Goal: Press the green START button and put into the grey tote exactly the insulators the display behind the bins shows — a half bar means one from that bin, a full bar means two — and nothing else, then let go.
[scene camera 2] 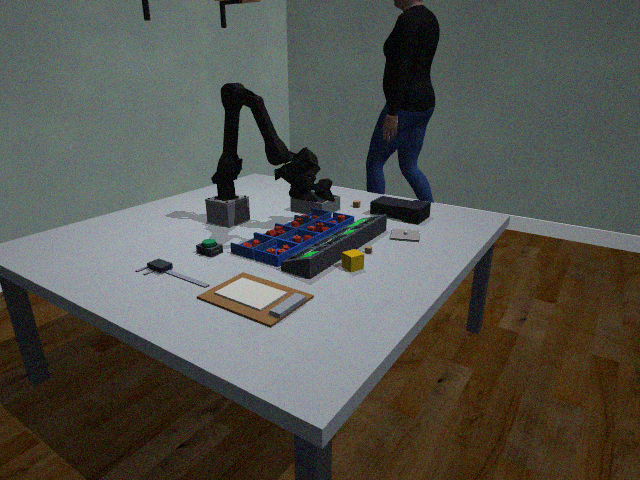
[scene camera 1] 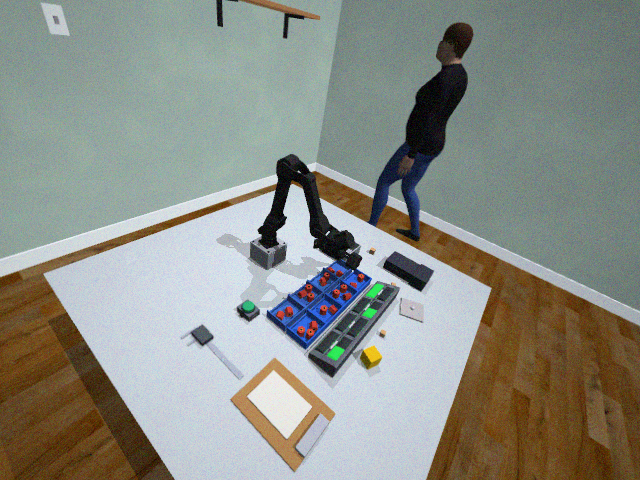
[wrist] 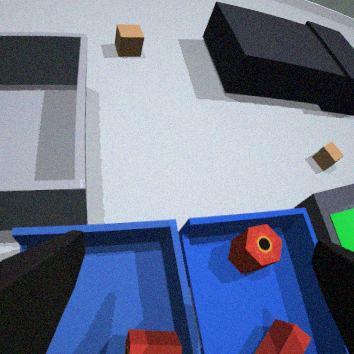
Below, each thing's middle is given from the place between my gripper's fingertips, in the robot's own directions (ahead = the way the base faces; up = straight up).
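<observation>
Grey tote [wrist: 50, 67]: my hand 13 cm past it, 9 cm to the right of it, 5 cm above it. Black box [scene camera 2: 415, 212]: 16 cm ahead of my hand, 25 cm to the left of it, 5 cm below it. Going by their middles, the grey tote is the nearest to my hand of the things named here.
</observation>
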